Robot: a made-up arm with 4 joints.
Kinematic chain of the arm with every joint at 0, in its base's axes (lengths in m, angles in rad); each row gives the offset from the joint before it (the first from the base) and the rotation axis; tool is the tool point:
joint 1: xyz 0 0 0.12 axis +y
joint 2: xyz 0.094 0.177 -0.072 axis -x
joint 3: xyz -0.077 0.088 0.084 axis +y
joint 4: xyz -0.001 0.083 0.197 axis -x
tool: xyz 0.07 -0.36 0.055
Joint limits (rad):
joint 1: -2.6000..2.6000
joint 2: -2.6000..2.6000
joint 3: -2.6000..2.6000
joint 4: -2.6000..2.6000
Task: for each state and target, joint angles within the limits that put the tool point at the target. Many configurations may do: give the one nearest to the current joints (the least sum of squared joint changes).
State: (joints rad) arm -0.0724 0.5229 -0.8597 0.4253
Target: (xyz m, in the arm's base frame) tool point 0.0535 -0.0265 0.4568
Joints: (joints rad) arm 0.3354 -0.0985 -0.4208 0.2623
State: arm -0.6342 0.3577 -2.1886 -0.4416
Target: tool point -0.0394 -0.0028 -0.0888
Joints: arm -0.6046 -0.2432 -2.5188 -0.1650
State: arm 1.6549 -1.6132 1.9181 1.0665
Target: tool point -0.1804 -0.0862 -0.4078
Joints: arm 1.8635 -1.8501 1.1688 1.2846
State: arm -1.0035 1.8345 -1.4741 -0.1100
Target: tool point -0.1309 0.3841 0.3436
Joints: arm -0.1150 1.1204 -0.7354 0.0144
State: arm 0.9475 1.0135 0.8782 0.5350
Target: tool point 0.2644 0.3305 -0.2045
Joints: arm 1.2517 1.1244 1.0174 0.4300
